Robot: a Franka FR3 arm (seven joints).
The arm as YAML. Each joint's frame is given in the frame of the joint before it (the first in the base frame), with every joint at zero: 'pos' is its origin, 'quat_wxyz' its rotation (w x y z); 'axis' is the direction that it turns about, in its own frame. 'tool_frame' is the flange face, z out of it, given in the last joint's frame.
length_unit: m
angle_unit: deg
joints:
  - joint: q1
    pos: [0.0, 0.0, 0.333]
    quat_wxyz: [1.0, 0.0, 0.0, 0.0]
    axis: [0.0, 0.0, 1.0]
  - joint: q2
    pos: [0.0, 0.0, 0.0]
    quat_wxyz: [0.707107, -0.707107, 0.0, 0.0]
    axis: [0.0, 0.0, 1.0]
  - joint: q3
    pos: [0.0, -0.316, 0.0]
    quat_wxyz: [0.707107, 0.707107, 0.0, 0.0]
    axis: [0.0, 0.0, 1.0]
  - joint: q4
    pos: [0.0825, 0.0, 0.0]
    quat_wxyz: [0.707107, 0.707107, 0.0, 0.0]
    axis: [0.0, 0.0, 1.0]
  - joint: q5
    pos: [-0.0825, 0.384, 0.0]
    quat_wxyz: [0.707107, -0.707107, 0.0, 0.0]
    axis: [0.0, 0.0, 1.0]
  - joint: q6
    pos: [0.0, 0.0, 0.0]
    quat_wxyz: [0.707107, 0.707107, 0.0, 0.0]
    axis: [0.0, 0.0, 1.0]
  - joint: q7
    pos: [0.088, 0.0, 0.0]
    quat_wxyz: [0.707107, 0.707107, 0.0, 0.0]
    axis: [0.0, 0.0, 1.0]
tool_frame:
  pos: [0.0, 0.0, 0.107]
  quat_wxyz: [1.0, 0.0, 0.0, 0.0]
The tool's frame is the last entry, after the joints.
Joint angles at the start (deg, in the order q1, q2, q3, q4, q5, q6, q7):
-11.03, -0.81, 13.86, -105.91, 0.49, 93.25, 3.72
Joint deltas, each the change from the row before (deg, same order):
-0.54, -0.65, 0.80, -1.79, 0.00, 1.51, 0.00
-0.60, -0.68, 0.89, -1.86, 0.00, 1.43, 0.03
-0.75, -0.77, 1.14, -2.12, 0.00, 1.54, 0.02
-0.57, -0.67, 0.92, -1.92, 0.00, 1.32, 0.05
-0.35, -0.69, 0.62, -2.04, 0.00, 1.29, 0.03
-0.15, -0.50, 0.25, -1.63, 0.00, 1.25, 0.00
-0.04, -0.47, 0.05, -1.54, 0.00, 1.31, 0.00
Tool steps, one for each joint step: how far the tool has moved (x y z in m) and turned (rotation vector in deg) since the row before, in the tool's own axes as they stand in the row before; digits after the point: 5 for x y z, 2 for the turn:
-0.00197, -0.00269, 0.00728, -0.20, 0.36, -0.21
-0.00253, -0.00294, 0.00783, -0.24, 0.24, -0.20
-0.00329, -0.00385, 0.00924, -0.32, 0.17, -0.29
-0.00321, -0.00337, 0.00879, -0.31, 0.05, -0.22
-0.00368, -0.00253, 0.00973, -0.31, -0.08, -0.16
-0.00242, -0.00092, 0.00786, -0.18, 0.10, -0.04
-0.00214, -0.00007, 0.00724, -0.14, 0.22, 0.04

